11 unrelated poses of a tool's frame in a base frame.
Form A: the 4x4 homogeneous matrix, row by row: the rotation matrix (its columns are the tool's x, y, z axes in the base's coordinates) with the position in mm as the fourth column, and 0 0 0 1 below. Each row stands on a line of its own.
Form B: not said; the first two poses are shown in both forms.
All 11 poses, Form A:
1:
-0.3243 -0.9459 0.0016 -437
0.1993 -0.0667 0.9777 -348
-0.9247 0.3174 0.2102 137
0 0 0 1
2:
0.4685 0.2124 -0.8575 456
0.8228 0.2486 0.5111 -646
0.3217 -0.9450 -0.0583 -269
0 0 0 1
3:
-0.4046 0.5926 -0.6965 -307
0.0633 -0.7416 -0.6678 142
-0.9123 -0.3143 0.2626 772
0 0 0 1
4:
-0.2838 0.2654 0.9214 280
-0.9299 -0.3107 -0.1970 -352
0.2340 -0.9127 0.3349 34
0 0 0 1
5:
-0.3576 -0.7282 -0.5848 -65
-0.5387 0.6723 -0.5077 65
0.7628 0.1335 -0.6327 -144
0 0 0 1
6:
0.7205 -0.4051 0.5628 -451
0.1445 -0.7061 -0.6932 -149
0.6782 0.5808 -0.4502 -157
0 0 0 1
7:
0.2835 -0.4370 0.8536 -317
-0.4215 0.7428 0.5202 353
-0.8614 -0.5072 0.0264 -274
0 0 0 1
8:
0.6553 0.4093 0.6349 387
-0.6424 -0.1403 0.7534 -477
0.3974 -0.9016 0.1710 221
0 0 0 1
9:
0.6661 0.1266 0.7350 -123
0.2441 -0.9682 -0.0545 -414
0.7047 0.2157 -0.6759 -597
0 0 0 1
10:
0.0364 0.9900 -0.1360 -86
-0.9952 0.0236 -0.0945 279
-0.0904 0.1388 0.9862 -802
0 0 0 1
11:
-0.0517 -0.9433 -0.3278 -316
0.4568 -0.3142 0.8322 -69
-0.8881 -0.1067 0.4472 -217
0 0 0 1
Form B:
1: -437 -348 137 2.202 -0.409 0.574 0.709
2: 456 -646 -269 1.742 -0.739 -0.598 0.310
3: -307 142 772 2.799 0.526 0.321 -0.788
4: 280 -352 34 2.252 -0.461 0.442 -0.769
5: -65 65 -144 2.290 0.426 -0.896 0.126
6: -451 -149 -157 2.372 0.915 -0.083 0.395
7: -317 353 -274 1.544 -0.514 0.858 0.008
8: 387 -477 221 1.728 -0.838 0.120 -0.532
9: -123 -414 -597 2.993 0.912 0.102 0.397
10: -86 279 -802 1.548 0.117 -0.023 -0.993
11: -316 -69 -217 2.048 -0.529 0.315 0.788
